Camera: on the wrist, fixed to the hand. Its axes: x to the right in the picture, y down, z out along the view.
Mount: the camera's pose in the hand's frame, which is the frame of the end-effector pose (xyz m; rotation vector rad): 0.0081 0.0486 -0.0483 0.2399 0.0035 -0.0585
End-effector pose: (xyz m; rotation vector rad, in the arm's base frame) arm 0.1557 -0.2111 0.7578 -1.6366 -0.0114 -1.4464
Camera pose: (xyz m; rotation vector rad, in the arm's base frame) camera 0.1473 -0.2733 0.7291 -1.4477 -0.2243 -1.4324
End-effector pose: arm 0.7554 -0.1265 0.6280 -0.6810 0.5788 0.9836
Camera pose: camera 0.7093 -0.1393 0.5783 -0.4835 0.6642 0.8423
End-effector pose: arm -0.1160 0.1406 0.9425 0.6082 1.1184 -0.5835
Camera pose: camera -0.1102 0.2076 0.9271 0.7850 1.0802 -0.7743
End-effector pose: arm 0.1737 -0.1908 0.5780 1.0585 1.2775 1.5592
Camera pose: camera 0.1209 -0.2029 0.6208 1.1556 1.5124 1.3890
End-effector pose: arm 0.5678 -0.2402 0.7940 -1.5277 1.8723 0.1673
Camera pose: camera 0.5027 -0.2570 0.8095 -1.4157 1.7770 -0.0845
